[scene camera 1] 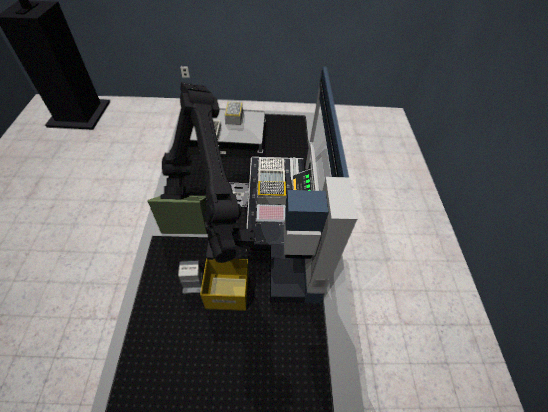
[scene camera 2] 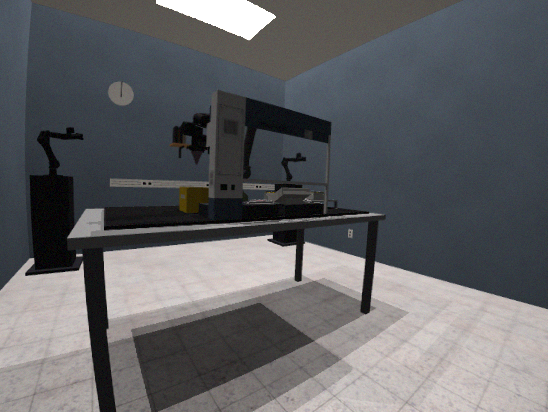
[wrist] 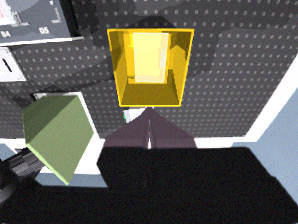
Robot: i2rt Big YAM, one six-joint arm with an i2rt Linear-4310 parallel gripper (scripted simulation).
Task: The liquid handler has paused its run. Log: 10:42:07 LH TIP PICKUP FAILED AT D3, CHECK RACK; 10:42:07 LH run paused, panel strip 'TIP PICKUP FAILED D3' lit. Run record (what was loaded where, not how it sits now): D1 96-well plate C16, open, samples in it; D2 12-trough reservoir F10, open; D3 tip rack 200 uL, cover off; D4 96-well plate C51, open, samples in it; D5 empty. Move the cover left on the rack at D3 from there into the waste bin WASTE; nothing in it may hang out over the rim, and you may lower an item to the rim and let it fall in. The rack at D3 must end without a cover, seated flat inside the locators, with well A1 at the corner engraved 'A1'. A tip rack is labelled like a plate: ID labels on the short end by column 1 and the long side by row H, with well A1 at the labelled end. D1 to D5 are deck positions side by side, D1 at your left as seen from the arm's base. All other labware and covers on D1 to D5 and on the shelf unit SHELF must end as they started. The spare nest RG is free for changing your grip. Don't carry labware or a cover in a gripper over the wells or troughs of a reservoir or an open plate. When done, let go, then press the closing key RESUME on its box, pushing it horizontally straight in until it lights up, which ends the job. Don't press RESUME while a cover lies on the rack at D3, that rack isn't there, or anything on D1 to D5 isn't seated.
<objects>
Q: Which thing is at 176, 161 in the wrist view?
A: My gripper.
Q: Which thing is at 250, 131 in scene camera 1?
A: A shelf unit.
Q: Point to a yellow waste bin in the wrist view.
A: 130, 93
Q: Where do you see a liquid handler tower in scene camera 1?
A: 342, 217
</objects>
